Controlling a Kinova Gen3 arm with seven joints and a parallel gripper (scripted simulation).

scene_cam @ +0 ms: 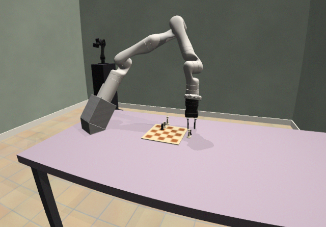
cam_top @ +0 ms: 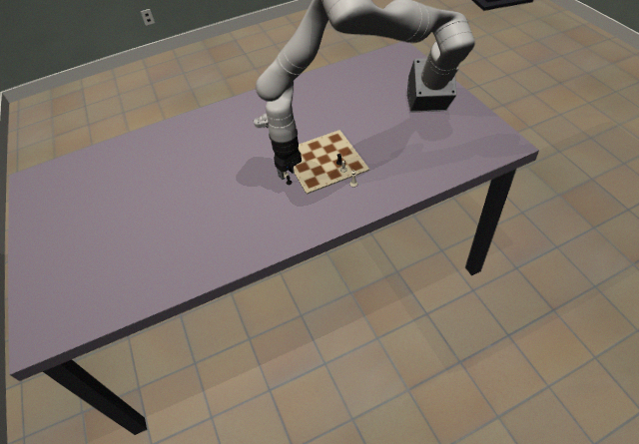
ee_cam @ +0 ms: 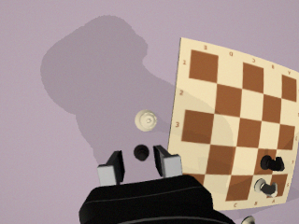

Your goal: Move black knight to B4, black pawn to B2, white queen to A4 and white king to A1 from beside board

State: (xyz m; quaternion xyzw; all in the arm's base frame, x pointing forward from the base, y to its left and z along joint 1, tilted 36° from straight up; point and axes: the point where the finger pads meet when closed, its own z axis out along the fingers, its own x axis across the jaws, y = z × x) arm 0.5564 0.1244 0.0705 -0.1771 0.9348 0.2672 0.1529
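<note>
The black pawn lies 40 mm below my hand. From my hand the other things lie so: chessboard: 140 mm behind, 60 mm to the right, 50 mm below; then black knight: 180 mm behind, 40 mm below, 30 mm to the right.
</note>
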